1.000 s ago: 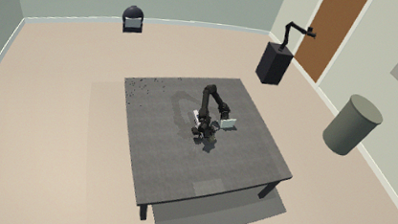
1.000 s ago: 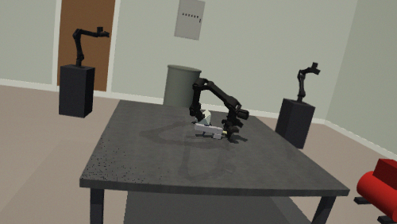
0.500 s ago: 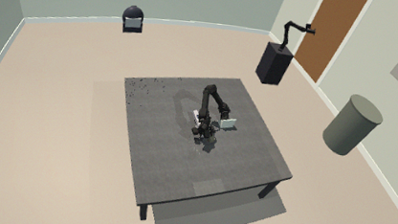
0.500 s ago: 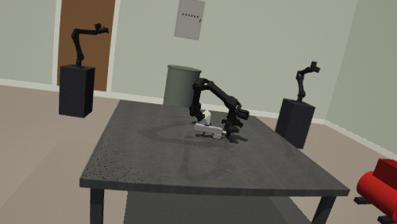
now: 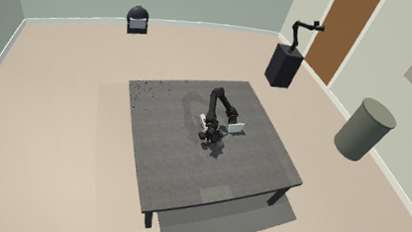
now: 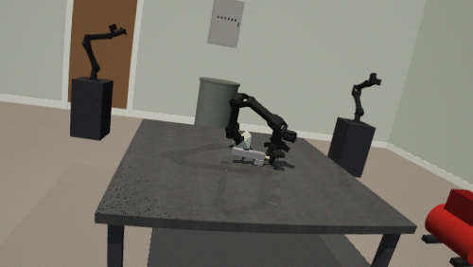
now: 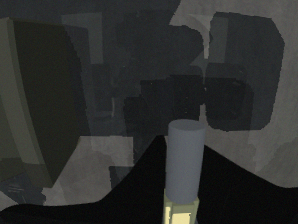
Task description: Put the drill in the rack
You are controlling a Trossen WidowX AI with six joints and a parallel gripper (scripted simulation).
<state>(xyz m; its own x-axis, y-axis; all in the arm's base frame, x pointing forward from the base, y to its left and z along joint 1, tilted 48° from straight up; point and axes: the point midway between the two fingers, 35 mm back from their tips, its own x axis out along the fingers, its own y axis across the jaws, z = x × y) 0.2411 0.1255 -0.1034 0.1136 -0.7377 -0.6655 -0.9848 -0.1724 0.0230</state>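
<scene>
Now: gripper tip 4 cm to the left of the drill and 4 cm below it. From my gripper tip the other things lie so: dark blue key 16 cm to the right, 5 cm above, 2 cm ahead.
</scene>
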